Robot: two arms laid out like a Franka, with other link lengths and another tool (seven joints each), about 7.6 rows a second.
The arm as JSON. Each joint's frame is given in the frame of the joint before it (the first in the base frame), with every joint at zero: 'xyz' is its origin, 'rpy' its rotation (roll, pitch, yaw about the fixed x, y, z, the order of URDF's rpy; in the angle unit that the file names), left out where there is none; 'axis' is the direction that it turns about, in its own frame. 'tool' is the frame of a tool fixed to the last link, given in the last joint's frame.
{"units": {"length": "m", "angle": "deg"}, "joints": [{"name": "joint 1", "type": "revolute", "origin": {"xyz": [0.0, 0.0, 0.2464]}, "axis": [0.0, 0.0, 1.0]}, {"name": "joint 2", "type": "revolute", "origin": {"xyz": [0.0, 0.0, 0.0], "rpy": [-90.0, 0.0, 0.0]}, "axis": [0.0, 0.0, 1.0]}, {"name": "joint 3", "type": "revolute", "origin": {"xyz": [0.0, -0.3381, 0.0], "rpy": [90.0, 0.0, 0.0]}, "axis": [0.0, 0.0, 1.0]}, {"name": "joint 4", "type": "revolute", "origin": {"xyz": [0.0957, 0.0, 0.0], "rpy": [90.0, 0.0, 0.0]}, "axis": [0.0, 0.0, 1.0]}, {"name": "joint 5", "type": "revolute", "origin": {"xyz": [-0.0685, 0.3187, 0.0], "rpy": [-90.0, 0.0, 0.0]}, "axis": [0.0, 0.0, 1.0]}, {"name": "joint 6", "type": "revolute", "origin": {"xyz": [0.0, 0.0, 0.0], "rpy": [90.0, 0.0, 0.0]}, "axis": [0.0, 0.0, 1.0]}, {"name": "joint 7", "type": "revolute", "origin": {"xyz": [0.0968, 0.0, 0.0], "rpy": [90.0, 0.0, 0.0]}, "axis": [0.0, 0.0, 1.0]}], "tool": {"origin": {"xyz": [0.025, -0.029, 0.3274], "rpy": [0.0, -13.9, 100.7]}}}
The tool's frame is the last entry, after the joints.
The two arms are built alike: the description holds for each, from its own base.
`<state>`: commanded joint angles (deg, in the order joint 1, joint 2, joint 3, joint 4, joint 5, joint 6, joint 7); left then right.
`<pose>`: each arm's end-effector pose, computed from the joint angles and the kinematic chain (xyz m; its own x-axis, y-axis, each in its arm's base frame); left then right.
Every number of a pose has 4 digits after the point.
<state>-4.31 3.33 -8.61 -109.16 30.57 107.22 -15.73 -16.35 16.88 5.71 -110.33 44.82 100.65 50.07</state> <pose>0.5646 0.0469 0.2344 -0.2753 -0.6905 -0.6689 -0.9515 0.2952 0.0869 0.5424 0.1120 0.1259 -0.9913 0.1305 -0.0144 0.0758 0.6588 0.7485</pose>
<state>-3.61 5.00 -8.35 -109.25 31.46 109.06 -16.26 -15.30 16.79 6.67 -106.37 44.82 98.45 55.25</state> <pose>0.5737 0.0543 0.2216 -0.2710 -0.6891 -0.6721 -0.9528 0.2913 0.0855 0.5531 0.1307 0.1514 -0.9910 0.1336 0.0058 0.0932 0.6588 0.7465</pose>
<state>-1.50 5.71 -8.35 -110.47 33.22 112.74 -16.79 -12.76 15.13 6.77 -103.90 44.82 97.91 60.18</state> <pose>0.5855 0.0717 0.2139 -0.2515 -0.6850 -0.6837 -0.9552 0.2897 0.0611 0.5606 0.1527 0.1799 -0.9903 0.1393 0.0022 0.0963 0.6733 0.7331</pose>
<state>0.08 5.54 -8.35 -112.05 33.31 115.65 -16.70 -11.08 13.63 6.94 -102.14 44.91 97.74 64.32</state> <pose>0.5886 0.0806 0.2070 -0.2403 -0.6943 -0.6784 -0.9562 0.2896 0.0424 0.5656 0.1683 0.2039 -0.9880 0.1547 -0.0014 0.1058 0.6824 0.7233</pose>
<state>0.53 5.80 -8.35 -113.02 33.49 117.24 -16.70 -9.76 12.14 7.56 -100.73 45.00 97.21 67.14</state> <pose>0.5900 0.0816 0.1991 -0.2443 -0.6962 -0.6750 -0.9542 0.2965 0.0396 0.5649 0.1870 0.2271 -0.9887 0.1495 -0.0107 0.0960 0.6869 0.7204</pose>
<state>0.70 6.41 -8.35 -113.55 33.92 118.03 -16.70 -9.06 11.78 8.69 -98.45 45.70 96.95 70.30</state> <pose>0.5905 0.0826 0.1907 -0.2548 -0.6928 -0.6746 -0.9517 0.3034 0.0479 0.5700 0.2061 0.2488 -0.9874 0.1576 -0.0129 0.0991 0.6804 0.7261</pose>
